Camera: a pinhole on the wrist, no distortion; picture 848 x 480 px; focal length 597.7 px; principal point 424.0 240.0 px. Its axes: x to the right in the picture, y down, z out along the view. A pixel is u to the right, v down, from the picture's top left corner.
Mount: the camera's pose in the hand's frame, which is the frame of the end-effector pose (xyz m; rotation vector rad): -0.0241 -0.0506 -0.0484 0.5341 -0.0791 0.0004
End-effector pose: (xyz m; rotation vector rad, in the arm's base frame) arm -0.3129 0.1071 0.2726 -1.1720 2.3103 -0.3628
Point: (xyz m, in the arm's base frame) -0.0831 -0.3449 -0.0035
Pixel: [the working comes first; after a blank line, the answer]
In the camera's frame: 0.4013 -0.0109 0.4462

outside the picture
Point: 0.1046 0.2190 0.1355
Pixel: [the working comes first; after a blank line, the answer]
In the camera's frame: -0.1937 0.1193 0.4069

139 415
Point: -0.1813 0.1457 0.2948
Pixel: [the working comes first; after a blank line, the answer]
In the camera's frame: -0.0704 0.0330 0.1072

32 424
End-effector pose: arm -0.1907 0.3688 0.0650 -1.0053 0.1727 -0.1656
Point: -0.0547 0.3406 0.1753
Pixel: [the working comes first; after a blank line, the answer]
In the camera's frame: 0.1643 0.0112 0.1106

outside the picture
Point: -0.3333 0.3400 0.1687
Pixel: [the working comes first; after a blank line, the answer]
In the camera's frame: -0.1103 -0.0257 0.0806

outside the picture
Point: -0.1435 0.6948 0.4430
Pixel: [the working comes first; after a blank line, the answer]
In the camera's frame: 0.0154 0.1848 0.5013

442 460
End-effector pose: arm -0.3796 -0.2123 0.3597 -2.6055 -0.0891 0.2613
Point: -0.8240 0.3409 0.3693
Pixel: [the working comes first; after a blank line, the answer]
In the camera's frame: -0.3101 -0.1665 0.5931

111 72
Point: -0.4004 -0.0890 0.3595
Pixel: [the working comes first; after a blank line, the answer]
In the camera's frame: 0.0273 0.0087 0.1243

555 282
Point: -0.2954 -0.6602 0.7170
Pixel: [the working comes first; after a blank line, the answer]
In the camera's frame: -0.0463 -0.0258 -0.5529

behind the camera
